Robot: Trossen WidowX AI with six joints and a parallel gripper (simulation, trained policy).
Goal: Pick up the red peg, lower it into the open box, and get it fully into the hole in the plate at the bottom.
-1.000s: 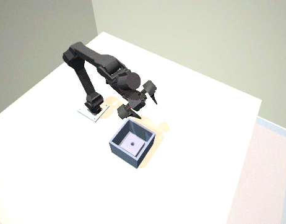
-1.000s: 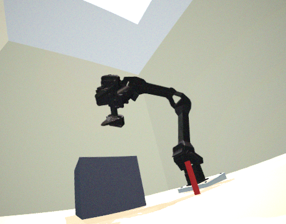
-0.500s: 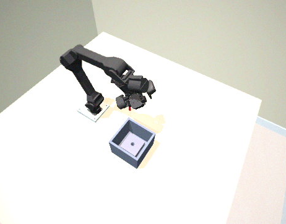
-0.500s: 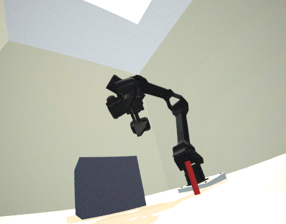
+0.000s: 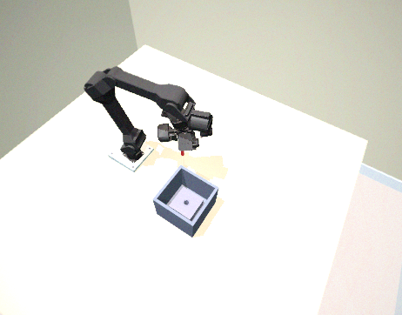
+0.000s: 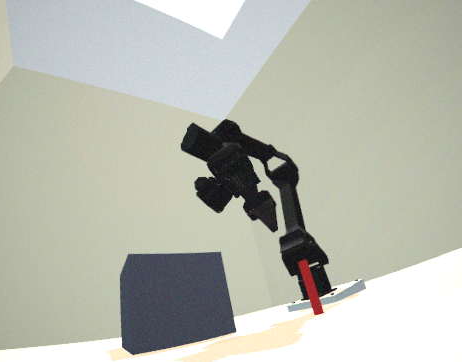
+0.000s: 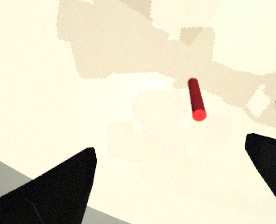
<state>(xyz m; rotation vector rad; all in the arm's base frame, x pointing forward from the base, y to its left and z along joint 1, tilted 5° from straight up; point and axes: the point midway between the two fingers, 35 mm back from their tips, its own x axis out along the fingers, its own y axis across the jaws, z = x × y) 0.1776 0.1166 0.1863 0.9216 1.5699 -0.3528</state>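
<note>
The red peg lies 110 mm below my gripper tip and 40 mm behind it. From my gripper tip the other things lie so: pale plate (170 mm to the right, 130 mm ahead, 110 mm below).
</note>
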